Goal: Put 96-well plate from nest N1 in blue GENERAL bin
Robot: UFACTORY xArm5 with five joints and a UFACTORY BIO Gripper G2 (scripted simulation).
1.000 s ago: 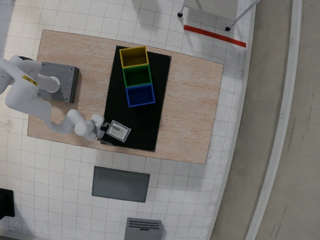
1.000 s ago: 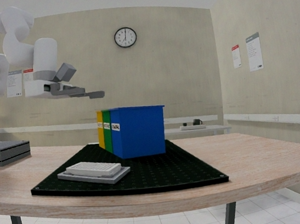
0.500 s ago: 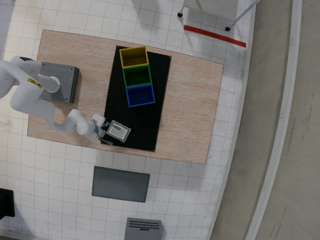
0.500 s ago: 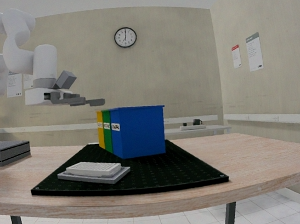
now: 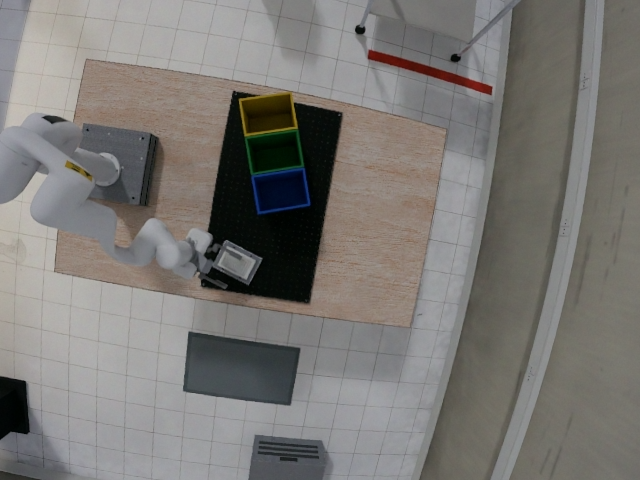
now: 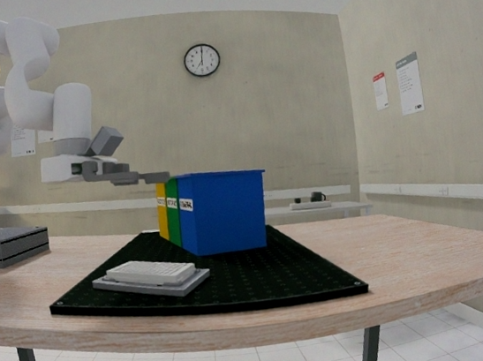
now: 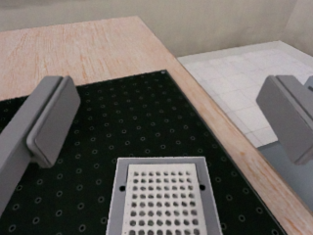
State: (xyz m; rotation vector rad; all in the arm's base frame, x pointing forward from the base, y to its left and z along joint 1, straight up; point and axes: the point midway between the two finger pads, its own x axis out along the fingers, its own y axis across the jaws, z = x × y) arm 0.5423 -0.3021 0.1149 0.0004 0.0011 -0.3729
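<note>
Right now my hand is 150 mm above the white 96-well plate. Round my hand: grey plate nest N1 (170 mm below); green bin (110 mm ahead, 410 mm to the left, 80 mm below); blue general bin (150 mm ahead, 290 mm to the left, 80 mm below).
</note>
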